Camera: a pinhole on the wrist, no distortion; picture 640 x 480 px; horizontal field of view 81.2 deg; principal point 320.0 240.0 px. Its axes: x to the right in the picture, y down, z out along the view. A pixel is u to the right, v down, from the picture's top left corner.
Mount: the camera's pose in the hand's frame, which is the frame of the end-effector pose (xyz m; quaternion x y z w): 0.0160 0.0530 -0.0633 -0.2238 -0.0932 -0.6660 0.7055
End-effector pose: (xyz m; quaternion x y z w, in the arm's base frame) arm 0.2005 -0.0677 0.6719 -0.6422 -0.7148 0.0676 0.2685
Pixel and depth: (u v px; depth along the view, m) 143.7 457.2 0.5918
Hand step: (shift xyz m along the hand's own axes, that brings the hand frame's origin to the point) 0.4258 0.5687 0.2729
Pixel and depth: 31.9 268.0 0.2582
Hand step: 0.0590 0.3457 0.0752
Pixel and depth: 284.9 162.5 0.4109
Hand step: -0.0029 0.2674 0.2991
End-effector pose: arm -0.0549 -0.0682 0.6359 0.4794 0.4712 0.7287 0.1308
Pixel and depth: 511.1 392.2 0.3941
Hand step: 0.2586 0.0473 0.3403
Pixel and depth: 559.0 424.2 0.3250
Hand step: 0.2474 0.0112 0.2821
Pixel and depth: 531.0 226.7 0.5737
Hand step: 0.1225 0.0140 0.5862
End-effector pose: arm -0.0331 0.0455 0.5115 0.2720 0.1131 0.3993 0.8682
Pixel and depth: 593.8 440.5 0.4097
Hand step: 0.3289 -0.0338 0.3852
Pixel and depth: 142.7 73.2 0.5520
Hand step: -0.1591 0.5281 0.3585
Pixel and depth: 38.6 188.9 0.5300
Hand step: -0.0051 0.6439 0.2467
